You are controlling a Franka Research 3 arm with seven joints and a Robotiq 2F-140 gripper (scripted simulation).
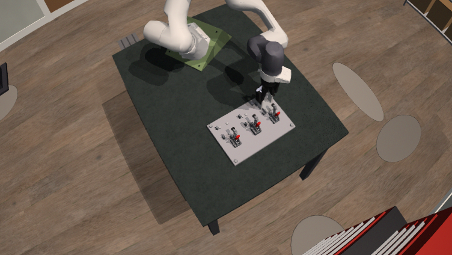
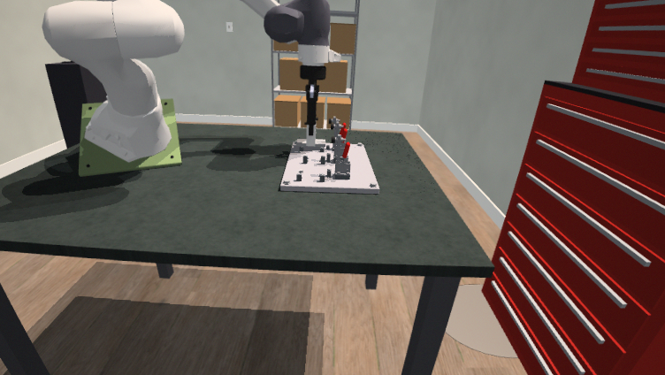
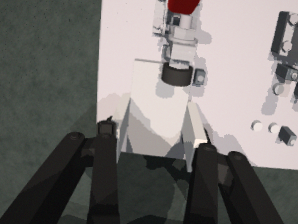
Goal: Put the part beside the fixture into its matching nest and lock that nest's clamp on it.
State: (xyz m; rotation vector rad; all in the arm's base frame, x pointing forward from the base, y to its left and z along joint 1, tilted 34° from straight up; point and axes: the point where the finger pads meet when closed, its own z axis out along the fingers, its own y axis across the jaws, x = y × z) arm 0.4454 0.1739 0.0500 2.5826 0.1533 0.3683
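The part lies 30 mm below my hand. Round my hand: light grey fixture plate: 60 mm ahead, 110 mm to the right, 50 mm below; then clamp: 80 mm ahead, 10 mm below.
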